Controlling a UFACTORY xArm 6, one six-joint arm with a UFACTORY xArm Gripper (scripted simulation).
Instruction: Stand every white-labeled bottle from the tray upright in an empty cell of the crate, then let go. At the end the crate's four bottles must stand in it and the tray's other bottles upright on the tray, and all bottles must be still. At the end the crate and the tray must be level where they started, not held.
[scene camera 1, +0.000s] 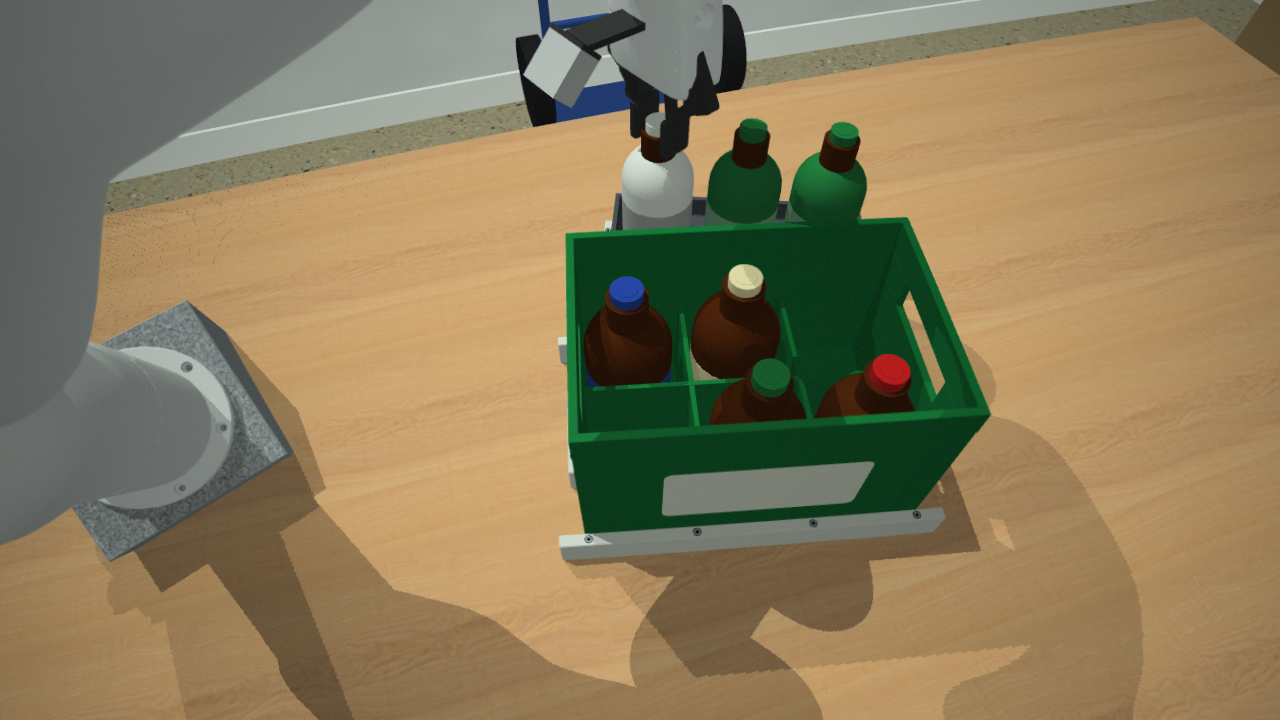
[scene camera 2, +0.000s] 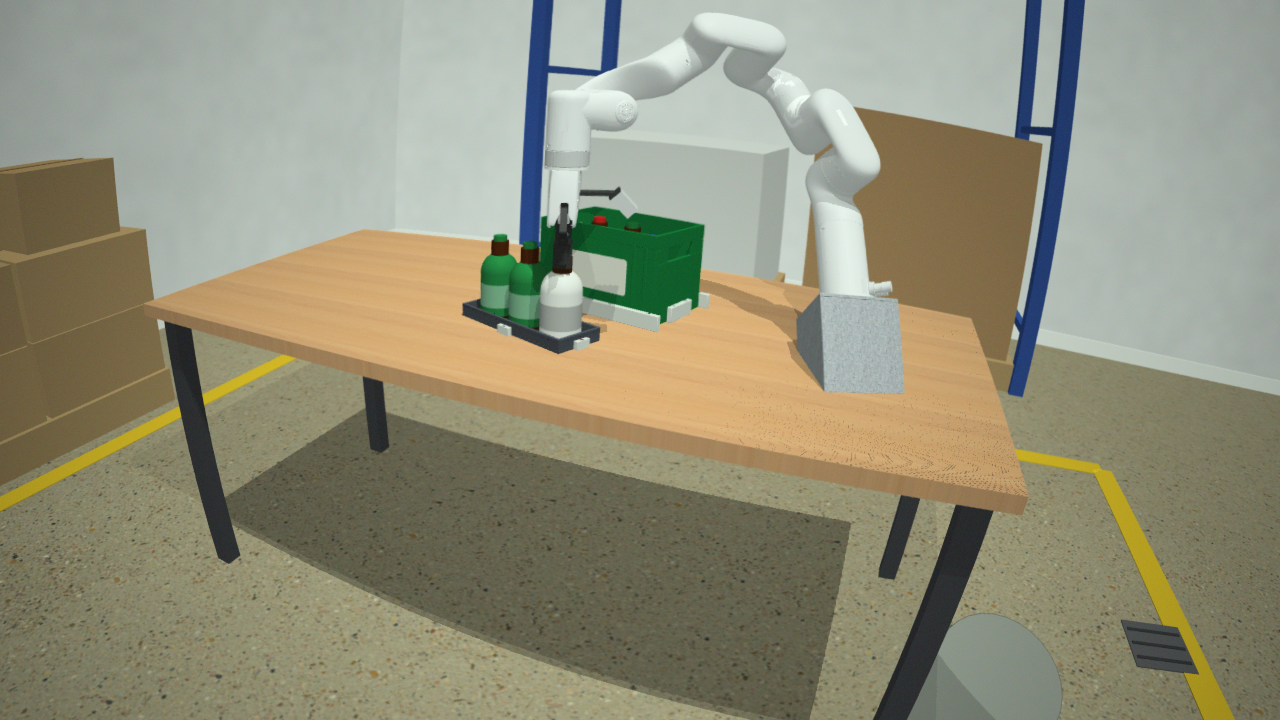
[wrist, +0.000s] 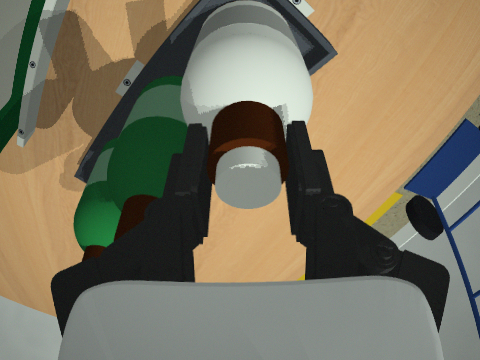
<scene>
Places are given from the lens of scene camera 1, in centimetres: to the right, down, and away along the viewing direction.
white-labeled bottle (scene camera 1: 656, 193): 2, -16, 68
green crate (scene camera 1: 641, 459): 0, 6, 46
dark tray (scene camera 1: 699, 203): 7, -18, 79
brown bottle (scene camera 1: 626, 342): -1, -1, 54
green bottle (scene camera 1: 745, 184): 10, -17, 66
The marked spots on the green bottle and the dark tray are 13 cm apart.
</scene>
